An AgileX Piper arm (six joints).
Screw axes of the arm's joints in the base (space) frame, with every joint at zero. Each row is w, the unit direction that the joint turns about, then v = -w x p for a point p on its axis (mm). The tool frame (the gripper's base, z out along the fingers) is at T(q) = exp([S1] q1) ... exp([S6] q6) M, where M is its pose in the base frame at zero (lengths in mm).
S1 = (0, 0, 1, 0, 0, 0)
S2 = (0, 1, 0, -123, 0, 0)
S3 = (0, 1, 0, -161.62, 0, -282.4)
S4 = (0.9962, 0, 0.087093, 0, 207.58, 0)
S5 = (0, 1, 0, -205.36, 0, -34.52)
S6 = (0.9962, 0, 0.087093, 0, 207.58, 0)
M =
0.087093 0 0.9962 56.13
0 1 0 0
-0.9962 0 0.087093 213.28
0 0 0 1
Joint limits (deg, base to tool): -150..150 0..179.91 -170..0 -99.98..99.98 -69.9..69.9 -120..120
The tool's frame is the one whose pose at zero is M.
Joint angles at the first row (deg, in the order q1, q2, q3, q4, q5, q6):
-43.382 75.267 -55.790 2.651 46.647 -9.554
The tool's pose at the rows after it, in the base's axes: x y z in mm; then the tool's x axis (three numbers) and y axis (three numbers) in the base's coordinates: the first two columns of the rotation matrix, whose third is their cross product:
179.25, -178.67, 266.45, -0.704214, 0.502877, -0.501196, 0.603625, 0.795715, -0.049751
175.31, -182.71, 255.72, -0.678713, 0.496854, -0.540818, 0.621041, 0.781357, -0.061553
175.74, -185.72, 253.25, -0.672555, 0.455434, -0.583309, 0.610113, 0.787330, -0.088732
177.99, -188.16, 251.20, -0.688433, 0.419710, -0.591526, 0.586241, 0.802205, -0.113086
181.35, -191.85, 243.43, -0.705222, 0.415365, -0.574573, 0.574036, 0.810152, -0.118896
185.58, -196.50, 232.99, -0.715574, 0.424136, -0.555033, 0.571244, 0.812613, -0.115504
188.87, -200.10, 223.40, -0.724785, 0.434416, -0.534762, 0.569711, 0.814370, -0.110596
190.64, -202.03, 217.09, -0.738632, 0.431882, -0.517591, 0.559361, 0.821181, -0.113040
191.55, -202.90, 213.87, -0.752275, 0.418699, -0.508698, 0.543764, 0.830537, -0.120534
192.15, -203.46, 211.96, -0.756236, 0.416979, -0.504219, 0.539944, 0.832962, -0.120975
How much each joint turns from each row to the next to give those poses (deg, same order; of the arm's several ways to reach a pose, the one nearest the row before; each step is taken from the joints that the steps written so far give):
-2.149 -0.510 4.961 -0.001 -5.745 -1.096
-1.200 0.000 3.072 0.001 -5.823 -0.362
-0.331 -0.001 1.275 -0.001 -4.466 -1.766
0.000 0.672 0.118 0.119 -1.662 -2.246
-0.001 1.857 0.001 0.001 -0.755 -0.916
0.001 2.445 0.001 0.000 -1.056 -0.117
0.001 2.146 0.000 -0.001 -0.709 0.002
-0.001 1.351 0.000 0.000 -0.243 -0.707
0.000 0.666 0.037 0.133 -0.227 -1.249
0.000 0.413 0.000 0.092 -0.124 -0.328

